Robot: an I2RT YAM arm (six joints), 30 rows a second.
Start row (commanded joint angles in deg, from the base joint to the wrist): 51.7, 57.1, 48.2, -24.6, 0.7, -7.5
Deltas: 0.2, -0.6, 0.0, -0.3, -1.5, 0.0; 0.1, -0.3, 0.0, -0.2, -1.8, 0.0; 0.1, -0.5, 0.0, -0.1, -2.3, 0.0; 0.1, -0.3, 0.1, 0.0, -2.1, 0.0; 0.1, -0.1, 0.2, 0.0, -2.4, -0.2; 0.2, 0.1, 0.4, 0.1, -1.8, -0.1; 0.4, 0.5, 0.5, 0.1, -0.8, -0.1; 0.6, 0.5, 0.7, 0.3, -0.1, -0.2; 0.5, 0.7, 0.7, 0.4, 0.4, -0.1; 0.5, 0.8, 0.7, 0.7, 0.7, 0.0; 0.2, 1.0, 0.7, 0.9, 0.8, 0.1
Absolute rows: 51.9, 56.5, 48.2, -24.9, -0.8, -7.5; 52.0, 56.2, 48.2, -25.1, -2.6, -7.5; 52.1, 55.7, 48.2, -25.2, -4.9, -7.5; 52.2, 55.4, 48.3, -25.2, -7.0, -7.5; 52.3, 55.3, 48.5, -25.2, -9.4, -7.7; 52.5, 55.4, 48.9, -25.1, -11.2, -7.8; 52.9, 55.9, 49.4, -25.0, -12.0, -7.9; 53.5, 56.4, 50.1, -24.7, -12.1, -8.1; 54.0, 57.1, 50.8, -24.3, -11.7, -8.2; 54.5, 57.9, 51.5, -23.6, -11.0, -8.2; 54.7, 58.9, 52.2, -22.7, -10.2, -8.1
